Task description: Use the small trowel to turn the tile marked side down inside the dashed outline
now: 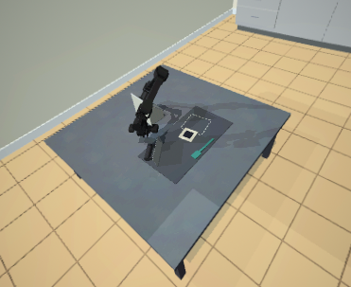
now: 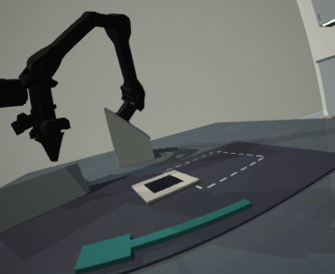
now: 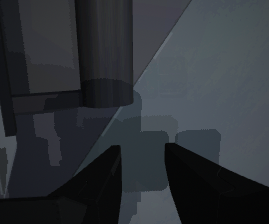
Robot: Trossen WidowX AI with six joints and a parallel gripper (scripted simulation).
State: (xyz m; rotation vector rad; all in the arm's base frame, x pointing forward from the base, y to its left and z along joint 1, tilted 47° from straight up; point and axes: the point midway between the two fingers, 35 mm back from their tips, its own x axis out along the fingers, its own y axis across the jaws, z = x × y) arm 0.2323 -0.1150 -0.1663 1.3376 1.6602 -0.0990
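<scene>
The black handled tool lies 7 cm ahead of my gripper tip, 1 cm to the right of it and 6 cm below it. Round my gripper tip: dark mat: 17 cm ahead, 22 cm to the left, 11 cm below; teal trowel: 31 cm ahead, 20 cm to the left, 8 cm below; white tile: 15 cm ahead, 25 cm to the left, 8 cm below.
</scene>
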